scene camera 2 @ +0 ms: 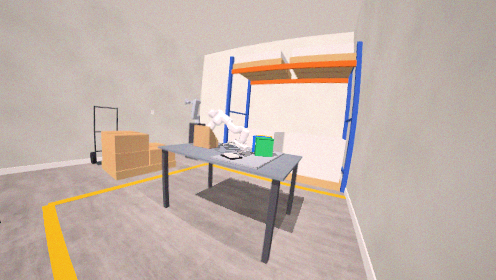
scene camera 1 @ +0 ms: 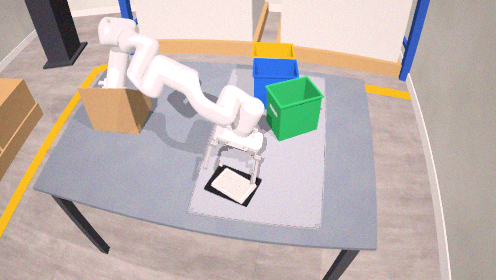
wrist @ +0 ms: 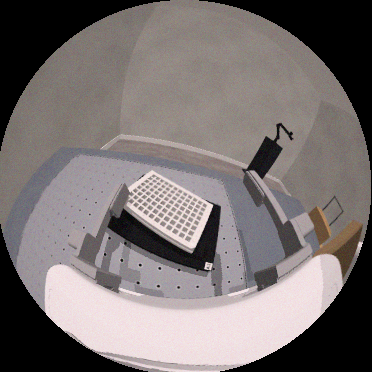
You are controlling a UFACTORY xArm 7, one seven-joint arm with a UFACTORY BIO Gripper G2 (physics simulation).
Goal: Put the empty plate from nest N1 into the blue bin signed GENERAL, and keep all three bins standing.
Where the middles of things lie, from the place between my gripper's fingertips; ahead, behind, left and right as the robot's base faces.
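There's a white gridded plate [scene camera 1: 233, 185], and my gripper is 1 cm short of it and 5 cm above it. From my gripper, the black nest [wrist: 136, 232] is 1 cm ahead, 1 cm to the left and 6 cm below. Then I can see a green bin [scene camera 1: 293, 107], and that one's 23 cm ahead of my gripper, 30 cm to the left of it and 2 cm above it, while the blue bin [scene camera 1: 266, 71] is 16 cm ahead of my gripper, 45 cm to the left and 2 cm above.
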